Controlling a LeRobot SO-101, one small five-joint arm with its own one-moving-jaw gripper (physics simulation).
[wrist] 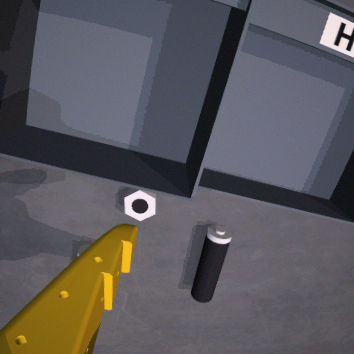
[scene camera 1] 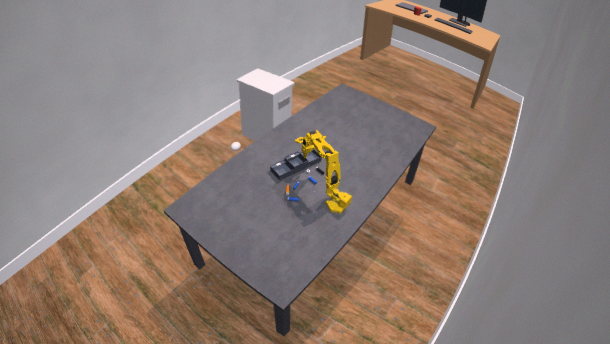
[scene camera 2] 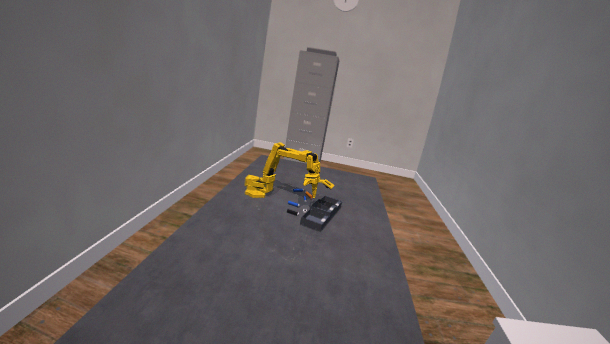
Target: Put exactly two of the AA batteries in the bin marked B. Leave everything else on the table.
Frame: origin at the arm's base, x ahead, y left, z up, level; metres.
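Seen in the pictures: hand, tool point: (wrist: pixel 134 242) (scene camera 1: pixel 305 156) (scene camera 2: pixel 313 197); arm's base, link origin: (scene camera 1: pixel 334 202) (scene camera 2: pixel 260 193).
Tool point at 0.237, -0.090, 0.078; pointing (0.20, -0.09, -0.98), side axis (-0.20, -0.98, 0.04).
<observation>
Offsets run from my tool point to a thing's middle, as dx, dy, dz.
A dark three-compartment tray {+0.047, +0.011, -0.055} (scene camera 1: pixel 283 175) (scene camera 2: pixel 311 225) stands on the table. In the wrist view one compartment carries the label H {+0.054, -0.078, -0.050} (wrist: pixel 344 36); no B label is legible. A black battery {-0.068, -0.030, -0.071} (scene camera 1: pixel 320 171) (scene camera 2: pixel 292 212) (wrist: pixel 210 265) lies outside the tray. Three blue batteries, one {-0.079, +0.046, -0.071} (scene camera 1: pixel 312 180) (scene camera 2: pixel 293 203), another {-0.041, +0.122, -0.073} (scene camera 1: pixel 296 185) and a third {-0.085, +0.199, -0.071} (scene camera 1: pixel 293 199) (scene camera 2: pixel 298 190), lie on the table with an orange battery {-0.031, +0.172, -0.071} (scene camera 1: pixel 287 189) (scene camera 2: pixel 308 194). My gripper (scene camera 1: pixel 301 147) (scene camera 2: pixel 323 191) is fully open and empty; its fixed jaw (wrist: pixel 131 232) points toward a hex nut, left of the black battery.
The white hex nut {-0.026, +0.008, -0.074} (scene camera 1: pixel 308 171) (wrist: pixel 152 205) lies close to the tray wall, by the divider between two compartments. The arm's base (scene camera 1: pixel 339 202) (scene camera 2: pixel 256 186) stands near the table's side edge. A white cabinet (scene camera 1: pixel 257 105) stands beyond the table's opposite edge.
</observation>
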